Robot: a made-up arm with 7 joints.
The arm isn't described. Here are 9 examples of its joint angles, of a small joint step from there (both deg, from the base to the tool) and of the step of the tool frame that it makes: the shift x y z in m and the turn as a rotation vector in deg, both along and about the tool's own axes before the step.
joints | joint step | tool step
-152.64 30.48 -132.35 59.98 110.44 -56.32 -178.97 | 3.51 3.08 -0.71 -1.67 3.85 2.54 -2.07 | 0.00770 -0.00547 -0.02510 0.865 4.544 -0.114
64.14 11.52 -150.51 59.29 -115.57 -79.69 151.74 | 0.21 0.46 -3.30 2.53 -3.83 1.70 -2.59 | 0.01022 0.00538 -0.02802 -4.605 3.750 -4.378
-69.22 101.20 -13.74 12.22 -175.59 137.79 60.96 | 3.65 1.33 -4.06 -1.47 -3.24 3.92 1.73 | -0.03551 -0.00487 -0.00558 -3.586 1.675 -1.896
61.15 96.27 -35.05 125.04 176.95 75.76 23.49 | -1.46 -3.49 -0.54 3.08 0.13 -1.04 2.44 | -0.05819 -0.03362 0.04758 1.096 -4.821 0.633
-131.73 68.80 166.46 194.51 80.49 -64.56 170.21 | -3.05 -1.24 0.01 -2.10 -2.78 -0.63 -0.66 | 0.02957 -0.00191 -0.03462 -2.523 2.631 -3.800
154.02 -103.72 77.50 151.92 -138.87 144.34 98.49 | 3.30 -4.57 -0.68 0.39 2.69 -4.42 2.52 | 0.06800 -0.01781 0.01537 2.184 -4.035 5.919
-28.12 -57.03 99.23 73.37 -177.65 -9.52 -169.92 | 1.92 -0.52 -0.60 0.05 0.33 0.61 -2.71 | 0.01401 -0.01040 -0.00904 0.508 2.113 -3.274
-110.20 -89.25 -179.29 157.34 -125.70 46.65 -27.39 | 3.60 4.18 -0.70 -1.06 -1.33 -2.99 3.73 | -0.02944 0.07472 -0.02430 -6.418 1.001 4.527
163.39 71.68 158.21 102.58 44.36 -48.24 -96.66 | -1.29 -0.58 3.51 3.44 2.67 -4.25 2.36 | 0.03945 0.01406 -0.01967 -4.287 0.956 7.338
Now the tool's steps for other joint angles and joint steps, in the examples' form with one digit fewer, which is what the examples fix.
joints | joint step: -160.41 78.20 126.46 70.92 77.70 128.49 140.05 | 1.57 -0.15 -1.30 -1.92 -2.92 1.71 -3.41
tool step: 0.0214 -0.0269 -0.0093 -1.73 0.94 0.33
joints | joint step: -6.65 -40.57 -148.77 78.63 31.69 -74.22 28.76 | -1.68 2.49 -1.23 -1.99 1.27 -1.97 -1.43
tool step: 0.0344 0.0016 0.0048 0.19 4.34 -2.78
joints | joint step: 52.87 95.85 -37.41 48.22 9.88 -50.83 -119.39 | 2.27 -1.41 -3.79 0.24 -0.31 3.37 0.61
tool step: -0.0458 0.0065 0.0051 1.63 -2.84 -0.57
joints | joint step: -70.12 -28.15 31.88 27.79 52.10 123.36 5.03 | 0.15 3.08 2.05 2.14 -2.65 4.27 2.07
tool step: -0.0029 -0.0041 0.0144 -4.46 -6.08 3.17
